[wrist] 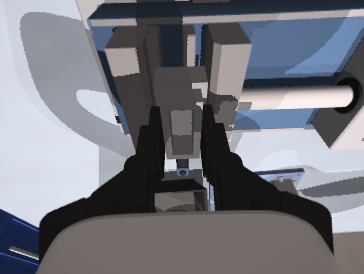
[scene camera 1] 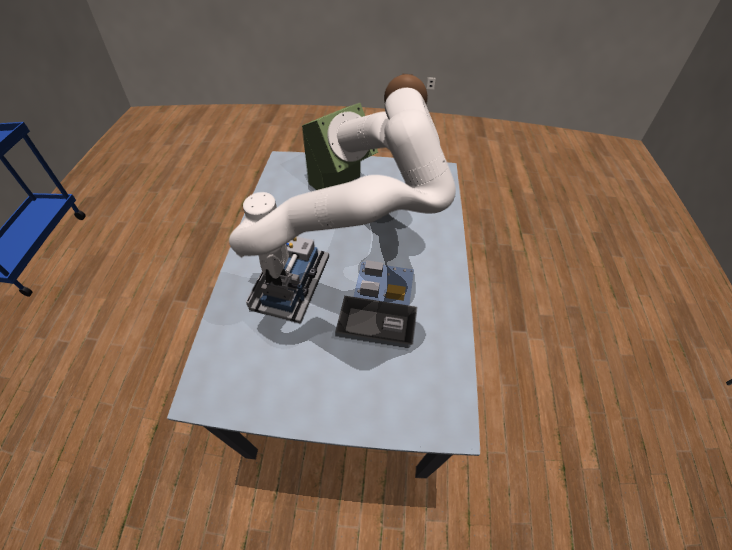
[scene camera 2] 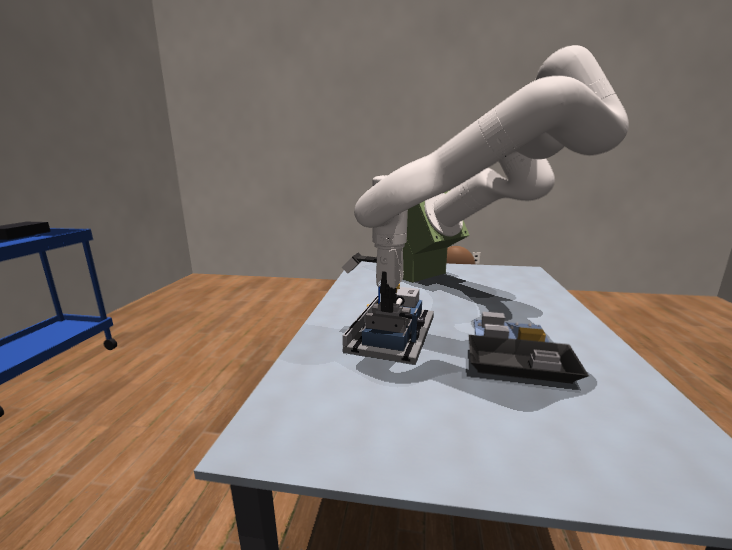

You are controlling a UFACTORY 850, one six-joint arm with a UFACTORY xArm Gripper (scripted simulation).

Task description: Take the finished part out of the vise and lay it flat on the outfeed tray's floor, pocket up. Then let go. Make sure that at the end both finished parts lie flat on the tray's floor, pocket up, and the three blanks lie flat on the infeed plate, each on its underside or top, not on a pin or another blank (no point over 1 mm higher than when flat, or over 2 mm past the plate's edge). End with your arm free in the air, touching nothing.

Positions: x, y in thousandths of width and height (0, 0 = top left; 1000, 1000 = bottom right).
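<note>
A light blue plate (scene camera 1: 544, 505) is visible together with my gripper (scene camera 1: 382, 510). The wrist view shows my gripper (wrist: 499, 443), and scene camera 2 shows the gripper too (scene camera 2: 531, 563).
</note>
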